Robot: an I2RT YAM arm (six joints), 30 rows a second.
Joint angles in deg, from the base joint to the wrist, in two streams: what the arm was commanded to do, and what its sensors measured. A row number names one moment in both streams.
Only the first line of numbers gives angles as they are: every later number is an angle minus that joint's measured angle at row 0.
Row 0, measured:
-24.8, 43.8, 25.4, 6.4, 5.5, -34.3
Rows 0 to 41, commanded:
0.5, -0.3, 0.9, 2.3, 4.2, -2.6
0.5, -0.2, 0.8, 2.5, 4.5, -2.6
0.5, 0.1, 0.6, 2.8, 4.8, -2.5
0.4, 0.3, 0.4, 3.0, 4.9, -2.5
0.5, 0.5, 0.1, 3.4, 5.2, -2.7
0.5, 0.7, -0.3, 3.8, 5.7, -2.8
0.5, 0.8, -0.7, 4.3, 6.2, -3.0
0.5, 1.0, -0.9, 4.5, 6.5, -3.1
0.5, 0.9, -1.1, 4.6, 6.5, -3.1
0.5, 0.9, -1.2, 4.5, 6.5, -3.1
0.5, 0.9, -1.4, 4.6, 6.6, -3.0
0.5, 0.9, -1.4, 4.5, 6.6, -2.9
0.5, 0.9, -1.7, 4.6, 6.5, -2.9
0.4, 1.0, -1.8, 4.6, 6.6, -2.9
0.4, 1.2, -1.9, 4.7, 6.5, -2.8
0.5, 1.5, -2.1, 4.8, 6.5, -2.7
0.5, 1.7, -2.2, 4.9, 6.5, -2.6
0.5, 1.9, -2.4, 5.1, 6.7, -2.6
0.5, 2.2, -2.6, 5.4, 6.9, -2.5
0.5, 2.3, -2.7, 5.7, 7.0, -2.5
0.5, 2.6, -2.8, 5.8, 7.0, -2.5
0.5, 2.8, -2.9, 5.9, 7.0, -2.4
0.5, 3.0, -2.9, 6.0, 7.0, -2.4
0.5, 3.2, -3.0, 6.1, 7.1, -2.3
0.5, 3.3, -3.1, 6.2, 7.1, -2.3
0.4, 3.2, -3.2, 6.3, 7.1, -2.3
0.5, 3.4, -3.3, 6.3, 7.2, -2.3
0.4, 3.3, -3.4, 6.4, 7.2, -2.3
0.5, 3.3, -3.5, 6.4, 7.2, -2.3
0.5, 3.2, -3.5, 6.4, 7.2, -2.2
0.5, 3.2, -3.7, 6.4, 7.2, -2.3
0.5, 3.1, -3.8, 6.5, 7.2, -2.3
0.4, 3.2, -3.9, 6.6, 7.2, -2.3
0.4, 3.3, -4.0, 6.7, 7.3, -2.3
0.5, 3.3, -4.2, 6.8, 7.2, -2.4
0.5, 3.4, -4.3, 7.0, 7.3, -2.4
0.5, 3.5, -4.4, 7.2, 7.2, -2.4
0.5, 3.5, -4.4, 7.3, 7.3, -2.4
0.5, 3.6, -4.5, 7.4, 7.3, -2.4
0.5, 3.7, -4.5, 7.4, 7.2, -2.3
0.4, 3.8, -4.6, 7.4, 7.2, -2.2
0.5, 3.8, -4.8, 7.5, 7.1, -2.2
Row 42, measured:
0.2, 3.9, -4.0, 5.4, 6.3, -2.3
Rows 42 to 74, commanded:
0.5, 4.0, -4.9, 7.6, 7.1, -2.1
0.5, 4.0, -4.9, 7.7, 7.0, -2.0
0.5, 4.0, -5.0, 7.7, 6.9, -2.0
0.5, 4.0, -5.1, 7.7, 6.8, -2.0
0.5, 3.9, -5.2, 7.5, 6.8, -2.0
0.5, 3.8, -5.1, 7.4, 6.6, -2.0
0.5, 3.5, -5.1, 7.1, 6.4, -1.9
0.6, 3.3, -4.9, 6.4, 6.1, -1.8
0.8, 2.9, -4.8, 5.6, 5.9, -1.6
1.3, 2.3, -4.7, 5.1, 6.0, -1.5
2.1, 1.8, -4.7, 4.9, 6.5, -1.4
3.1, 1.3, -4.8, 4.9, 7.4, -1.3
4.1, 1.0, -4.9, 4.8, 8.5, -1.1
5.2, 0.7, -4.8, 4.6, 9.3, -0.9
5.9, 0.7, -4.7, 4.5, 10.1, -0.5
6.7, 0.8, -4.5, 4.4, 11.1, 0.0
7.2, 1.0, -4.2, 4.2, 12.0, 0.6
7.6, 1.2, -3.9, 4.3, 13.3, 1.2
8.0, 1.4, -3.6, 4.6, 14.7, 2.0
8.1, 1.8, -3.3, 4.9, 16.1, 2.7
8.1, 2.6, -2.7, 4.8, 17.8, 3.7
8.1, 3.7, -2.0, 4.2, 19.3, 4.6
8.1, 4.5, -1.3, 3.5, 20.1, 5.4
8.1, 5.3, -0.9, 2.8, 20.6, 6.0
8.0, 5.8, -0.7, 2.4, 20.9, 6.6
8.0, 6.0, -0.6, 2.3, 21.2, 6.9
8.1, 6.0, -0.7, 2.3, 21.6, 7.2
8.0, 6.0, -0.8, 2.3, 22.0, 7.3
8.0, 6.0, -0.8, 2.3, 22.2, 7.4
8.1, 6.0, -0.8, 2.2, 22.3, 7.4
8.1, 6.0, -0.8, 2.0, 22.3, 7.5
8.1, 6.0, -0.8, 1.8, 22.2, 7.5
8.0, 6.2, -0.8, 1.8, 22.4, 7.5
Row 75, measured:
7.7, 6.1, -2.2, 2.4, 20.7, 6.1
